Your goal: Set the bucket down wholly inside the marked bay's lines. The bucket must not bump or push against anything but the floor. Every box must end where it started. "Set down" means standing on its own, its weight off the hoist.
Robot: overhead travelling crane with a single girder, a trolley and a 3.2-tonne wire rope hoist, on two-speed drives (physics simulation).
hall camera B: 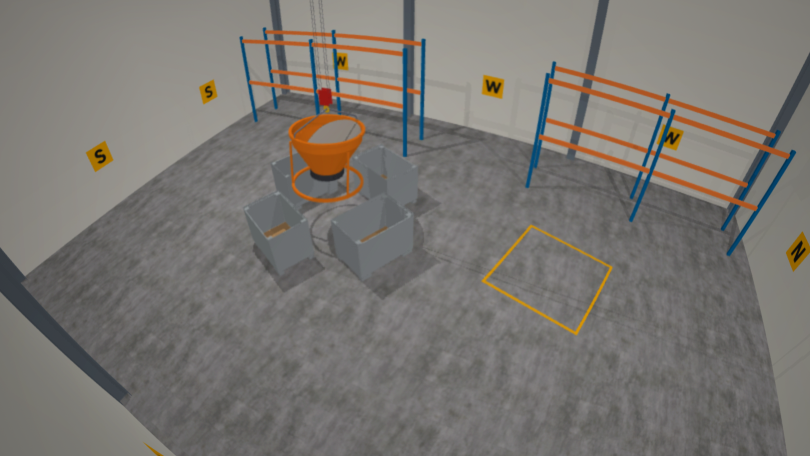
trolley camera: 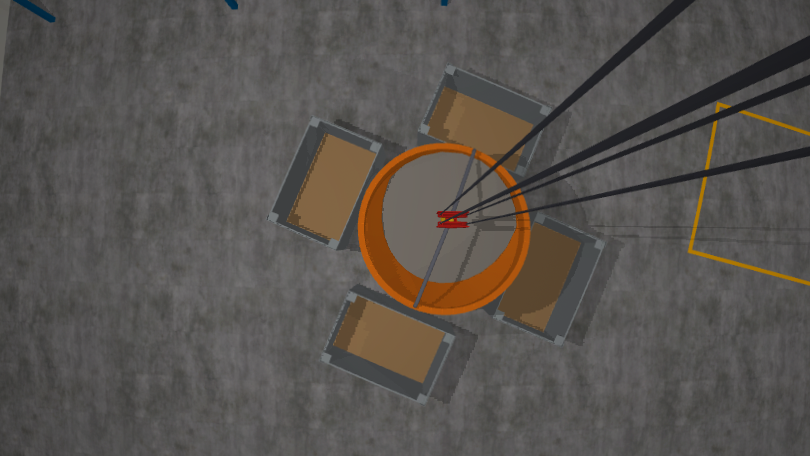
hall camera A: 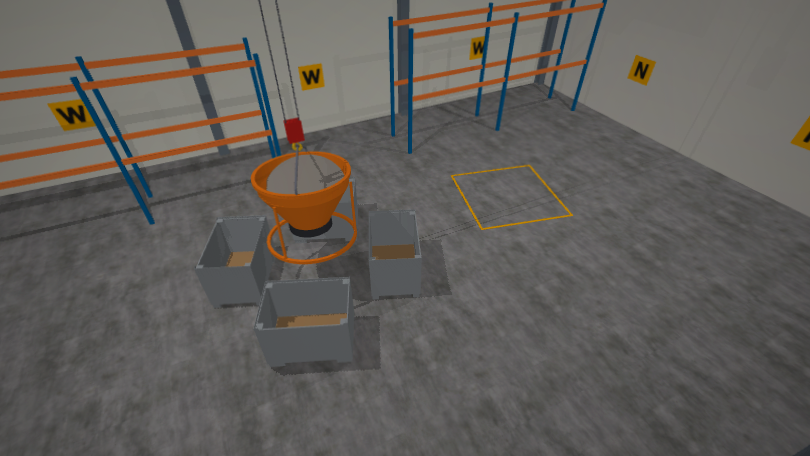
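Observation:
The orange bucket (hall camera A: 311,210) (hall camera B: 327,154) (trolley camera: 371,237) hangs upright off the floor, amid the grey boxes. Its lower ring looks about level with their rims or slightly higher; the exact gap is unclear. My hook (hall camera A: 297,146) (hall camera B: 326,108) (trolley camera: 448,219) holds its bail. Boxes stand north (hall camera A: 395,278) (hall camera B: 374,254) (trolley camera: 544,277), east (hall camera A: 306,346) (hall camera B: 280,246) (trolley camera: 391,339), south (hall camera A: 232,286) (hall camera B: 283,175) (trolley camera: 334,186) and west (hall camera A: 348,195) (hall camera B: 405,184) (trolley camera: 481,116). The bucket partly hides the west box in hall camera A. The yellow bay outline (hall camera A: 467,202) (hall camera B: 529,307) (trolley camera: 704,177) lies north of them.
A blue and orange rack (hall camera A: 409,90) (hall camera B: 651,164) stands along the west wall behind the bay. Another rack (hall camera A: 113,141) (hall camera B: 405,101) stands along that wall behind the boxes, further south. The north wall (hall camera A: 708,101) rises beyond the bay.

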